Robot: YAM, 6 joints.
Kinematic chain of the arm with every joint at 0, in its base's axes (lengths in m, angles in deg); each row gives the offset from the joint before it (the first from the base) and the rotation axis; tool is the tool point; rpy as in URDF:
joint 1: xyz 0 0 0.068 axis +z
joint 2: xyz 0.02 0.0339 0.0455 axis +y
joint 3: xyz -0.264 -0.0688 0 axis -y
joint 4: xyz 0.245 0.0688 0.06 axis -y
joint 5: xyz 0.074 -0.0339 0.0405 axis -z
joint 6: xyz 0.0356 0 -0.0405 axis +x
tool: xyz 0 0 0 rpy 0 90 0
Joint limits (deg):
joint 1: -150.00..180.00
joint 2: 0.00..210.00
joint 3: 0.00..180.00
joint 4: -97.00..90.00
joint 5: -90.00..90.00
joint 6: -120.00..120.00
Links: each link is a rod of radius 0.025 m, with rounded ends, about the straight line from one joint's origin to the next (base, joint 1, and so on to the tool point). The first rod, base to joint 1, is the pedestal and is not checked.
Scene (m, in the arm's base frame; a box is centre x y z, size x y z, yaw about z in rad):
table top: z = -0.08
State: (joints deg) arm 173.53 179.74 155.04 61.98 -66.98 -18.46
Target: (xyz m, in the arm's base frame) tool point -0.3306 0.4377 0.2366
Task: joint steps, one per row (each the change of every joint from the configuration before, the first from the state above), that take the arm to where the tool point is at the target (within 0.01 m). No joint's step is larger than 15 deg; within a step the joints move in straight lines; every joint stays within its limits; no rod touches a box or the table.
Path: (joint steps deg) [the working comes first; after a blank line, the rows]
Joints at the target: 123.58 179.06 172.90 87.16 -69.52 -18.46
Straight joint move there: clear.

1: -12.49 -0.17 4.47 6.30 -0.63 0.00
2: -12.49 -0.17 4.46 6.29 -0.64 0.00
3: -12.48 -0.17 4.47 6.30 -0.63 0.00
4: -12.49 -0.17 4.46 6.29 -0.64 0.00

